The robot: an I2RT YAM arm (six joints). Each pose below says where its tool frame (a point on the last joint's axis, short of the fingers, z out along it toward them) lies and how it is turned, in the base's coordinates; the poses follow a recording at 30 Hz.
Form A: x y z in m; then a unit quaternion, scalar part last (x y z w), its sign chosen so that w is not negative.
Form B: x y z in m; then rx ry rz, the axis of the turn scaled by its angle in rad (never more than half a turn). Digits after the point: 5 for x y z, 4 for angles.
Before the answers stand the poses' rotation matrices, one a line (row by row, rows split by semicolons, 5 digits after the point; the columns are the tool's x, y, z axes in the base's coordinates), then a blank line. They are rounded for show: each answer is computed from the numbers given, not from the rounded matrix.
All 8 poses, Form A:
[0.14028, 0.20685, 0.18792, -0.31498, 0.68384, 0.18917, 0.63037]
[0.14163, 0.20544, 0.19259, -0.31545, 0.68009, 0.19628, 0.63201]
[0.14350, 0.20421, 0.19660, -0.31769, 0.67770, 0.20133, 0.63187]
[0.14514, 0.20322, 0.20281, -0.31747, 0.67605, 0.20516, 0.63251]
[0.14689, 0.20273, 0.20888, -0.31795, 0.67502, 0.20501, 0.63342]
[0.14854, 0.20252, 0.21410, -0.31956, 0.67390, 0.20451, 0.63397]
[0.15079, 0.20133, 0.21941, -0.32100, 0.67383, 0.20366, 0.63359]
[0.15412, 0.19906, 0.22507, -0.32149, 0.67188, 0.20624, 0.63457]
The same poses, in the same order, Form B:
-0.00684 -0.66929 0.74297; -0.19230 0.73000 0.65583; -0.98131 -0.13838 -0.13370
-0.00210 -0.67717 0.73582; -0.18097 0.72393 0.66572; -0.98349 -0.13176 -0.12407
0.00038 -0.68503 0.72852; -0.17617 0.71708 0.67436; -0.98436 -0.12860 -0.12041
0.00172 -0.68879 0.72496; -0.16972 0.71424 0.67901; -0.98549 -0.12421 -0.11567
0.00463 -0.68896 0.72478; -0.16953 0.71376 0.67957; -0.98551 -0.12602 -0.11349
0.00807 -0.69001 0.72376; -0.17140 0.71211 0.68082; -0.98517 -0.12954 -0.11252
0.00895 -0.69067 0.72311; -0.17452 0.71096 0.68123; -0.98461 -0.13230 -0.11417
0.01208 -0.69376 0.72011; -0.17026 0.70822 0.68516; -0.98533 -0.13088 -0.10957

[0.14028, 0.20685, 0.18792, -0.7212, 1.5658, 0.4332]
[0.14163, 0.20544, 0.19259, -0.7218, 1.5562, 0.4491]
[0.14350, 0.20421, 0.19660, -0.7270, 1.5508, 0.4607]
[0.14514, 0.20322, 0.20281, -0.7263, 1.5467, 0.4694]
[0.14689, 0.20273, 0.20888, -0.7271, 1.5437, 0.4688]
[0.14854, 0.20252, 0.21410, -0.7307, 1.5408, 0.4676]
[0.15079, 0.20133, 0.21941, -0.7341, 1.5409, 0.4657]
[0.15412, 0.19906, 0.22507, -0.7349, 1.5359, 0.4714]

